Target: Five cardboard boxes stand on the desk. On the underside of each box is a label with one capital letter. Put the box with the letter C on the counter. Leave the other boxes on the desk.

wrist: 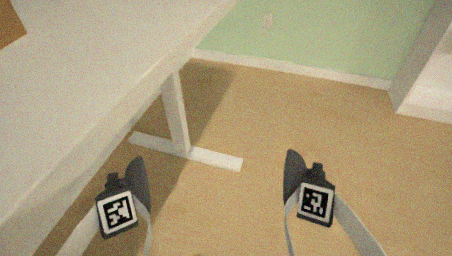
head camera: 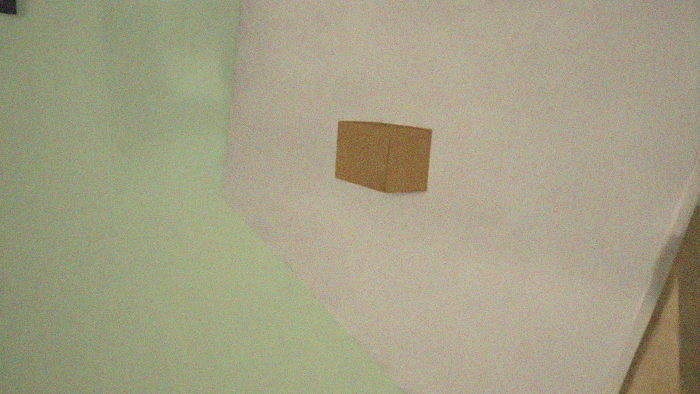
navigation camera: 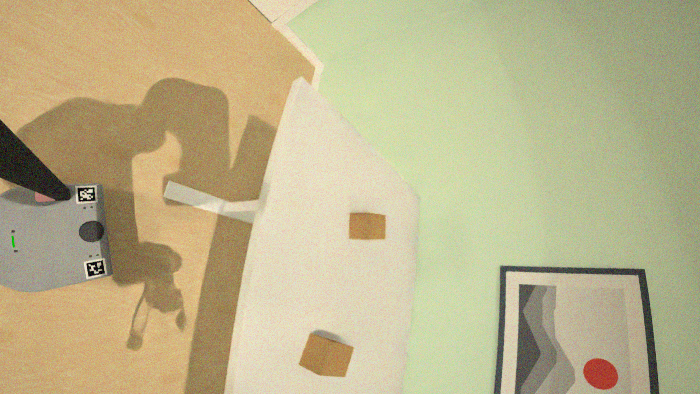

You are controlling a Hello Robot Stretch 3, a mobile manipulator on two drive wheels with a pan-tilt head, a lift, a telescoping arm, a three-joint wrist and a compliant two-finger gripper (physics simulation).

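Places are measured from the robot's base along level axes (x ahead, y left, z up), in centimetres.
Pixels of known places: gripper, fingertip midpoint: (wrist: 216,172); robot's base, link origin: (navigation camera: 91,229).
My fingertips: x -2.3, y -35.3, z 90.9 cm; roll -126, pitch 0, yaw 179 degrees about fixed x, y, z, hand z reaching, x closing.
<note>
For each thing: its middle in the pictures, then the offset to it from my fingertips. Level surfaces: height alone.
- brown cardboard box, body centre: (head camera: 381,154) (navigation camera: 368,226) dx +51.4, dy +32.0, dz +6.7 cm
- white desk, surface height: dz +4.2 cm
- second box, body centre: (navigation camera: 327,355) dx +32.1, dy +9.7, dz +6.7 cm
A brown cardboard box (head camera: 407,160) (navigation camera: 367,226) stands near one end of the white desk (head camera: 500,260) (navigation camera: 310,260) (wrist: 75,85). A second box (navigation camera: 326,355) stands farther along the desk in the navigation view. Part of a box (wrist: 9,24) shows at the top left of the wrist view; I cannot tell which box it is. No label or letter is visible; the undersides are hidden. My gripper (wrist: 216,172) is open and empty, beside the desk's front edge with floor behind it in the wrist view. The gripper does not show in the head or navigation view.
The desk's white leg and foot (navigation camera: 212,202) (wrist: 215,159) stand on the wooden floor. My base (navigation camera: 50,240) is in front of the desk. A framed picture (navigation camera: 572,271) hangs on the green wall. White furniture (wrist: 427,100) stands at the right of the wrist view.
</note>
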